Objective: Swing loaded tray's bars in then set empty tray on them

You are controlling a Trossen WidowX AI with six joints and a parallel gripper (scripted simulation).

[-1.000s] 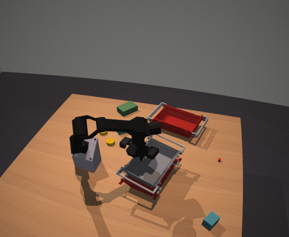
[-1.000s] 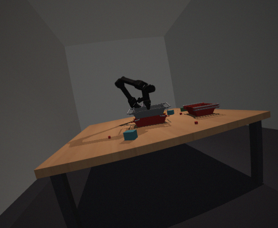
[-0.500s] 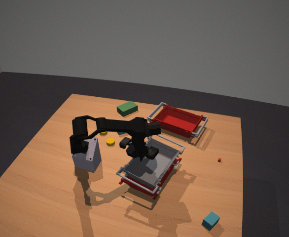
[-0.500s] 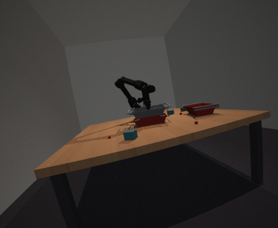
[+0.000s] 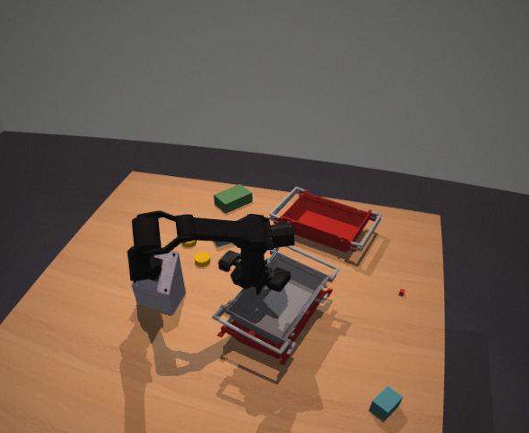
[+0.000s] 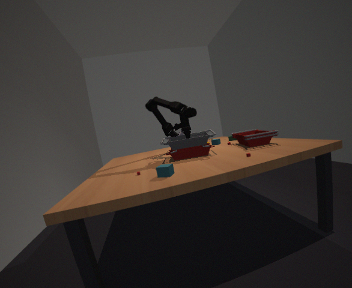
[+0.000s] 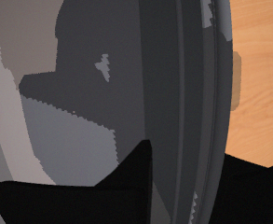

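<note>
My gripper tip is 70 mm short of the grey tray, 20 mm to the left of it and 30 mm below it. From my gripper tip the other things lie so: tiny red cube: 400 mm ahead, 200 mm to the left, 80 mm below; green block: 260 mm behind, 500 mm to the left, 70 mm below.
</note>
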